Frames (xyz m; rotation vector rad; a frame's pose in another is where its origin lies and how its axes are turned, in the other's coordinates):
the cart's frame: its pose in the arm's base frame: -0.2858 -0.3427 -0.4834 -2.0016 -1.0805 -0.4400
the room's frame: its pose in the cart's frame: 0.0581 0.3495 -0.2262 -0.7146 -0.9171 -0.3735
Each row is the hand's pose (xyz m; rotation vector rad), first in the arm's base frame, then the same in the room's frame.
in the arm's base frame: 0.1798 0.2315 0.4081 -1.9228 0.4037 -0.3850
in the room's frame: 0.6827 0.1627 -0.9988 1.0989 1.0227 1.6148
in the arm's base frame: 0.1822 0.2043 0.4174 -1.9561 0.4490 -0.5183
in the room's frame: 0.6561 0.1735 -1.0012 0.9628 1.0755 1.6723
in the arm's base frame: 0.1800 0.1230 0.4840 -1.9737 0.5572 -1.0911
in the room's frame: 0.5677 0.2069 -1.0473 0.4167 1.3311 1.7861
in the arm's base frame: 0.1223 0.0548 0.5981 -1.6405 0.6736 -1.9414
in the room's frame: 0.4692 0.1974 -1.1532 -0.3850 1.7694 1.7830
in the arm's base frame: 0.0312 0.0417 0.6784 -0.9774 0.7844 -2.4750
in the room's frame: 0.4192 0.1353 -1.2457 -1.0045 2.2293 1.6729
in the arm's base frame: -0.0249 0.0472 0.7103 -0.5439 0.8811 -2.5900
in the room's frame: 0.4041 0.0895 -1.2889 1.1872 -2.3493 -1.5248
